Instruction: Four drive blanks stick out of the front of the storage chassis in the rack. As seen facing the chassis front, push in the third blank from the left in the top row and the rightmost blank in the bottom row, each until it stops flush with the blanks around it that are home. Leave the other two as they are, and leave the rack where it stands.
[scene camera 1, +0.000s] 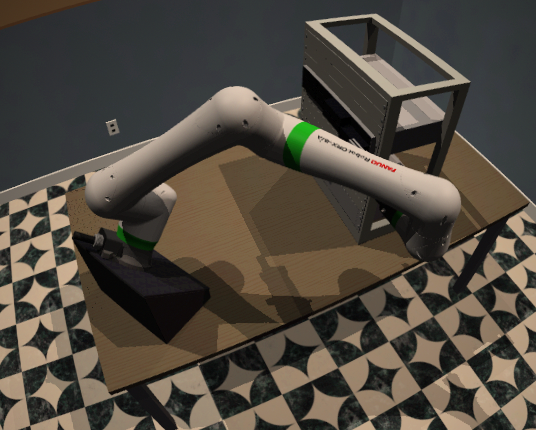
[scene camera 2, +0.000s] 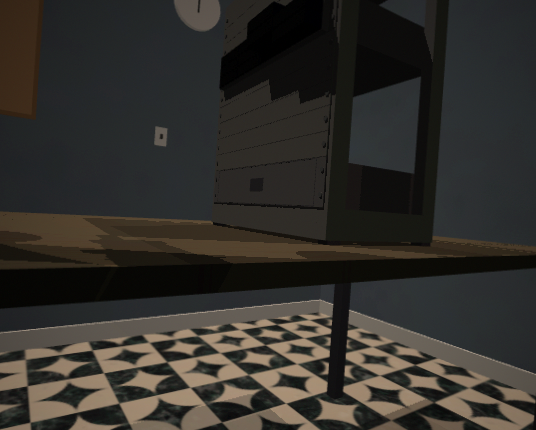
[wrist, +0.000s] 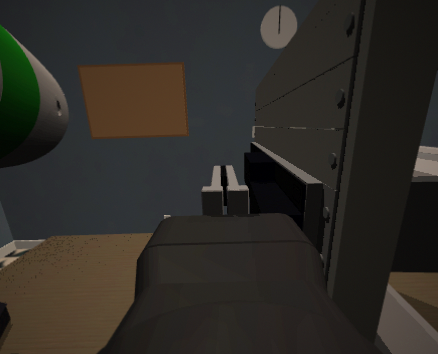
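Where they show: gripper, between the fingertips: (scene camera 1: 350, 142) (wrist: 223, 178); arm's base, origin of its link: (scene camera 1: 127, 258).
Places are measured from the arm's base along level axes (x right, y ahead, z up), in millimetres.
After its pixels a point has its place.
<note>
The storage chassis (scene camera 1: 316, 91) @[x -356, y 698, z 222 mm] (scene camera 2: 237, 65) @[x -357, y 697, z 213 mm] (wrist: 313, 205) @[x -26, y 745, z 247 mm] is a black band across the front of the grey rack (scene camera 1: 422, 48) @[x -243, y 1007, z 422 mm] (scene camera 2: 342, 125) @[x 1, y 777, z 12 mm] (wrist: 380, 125) @[x 1, y 771, z 314 mm]. Dark blocks stick out of its front, but it is too dark to tell the single blanks or their rows apart. My gripper (wrist: 223, 178) @[x -15, y 668, z 274 mm] is shut and empty. In the wrist view its fingers are just left of the chassis front and point along it towards the far wall, with a gap to the dark blocks. In scene camera 1 the forearm hides the fingers and part of the chassis; the gripper does not show in scene camera 2.
The arm's forearm (scene camera 1: 345, 155) @[x 168, y 558, z 404 mm] passes in front of the rack, and its wrist end hangs near the table's (scene camera 1: 240, 200) @[x -319, y 407, z -196 mm] long edge. The black robot base (scene camera 1: 170, 305) @[x 165, y 102, z -38 mm] stands at the opposite end. Grey panels with screws (wrist: 305, 100) @[x -82, y 745, z 340 mm] lie above the chassis. A wall is behind.
</note>
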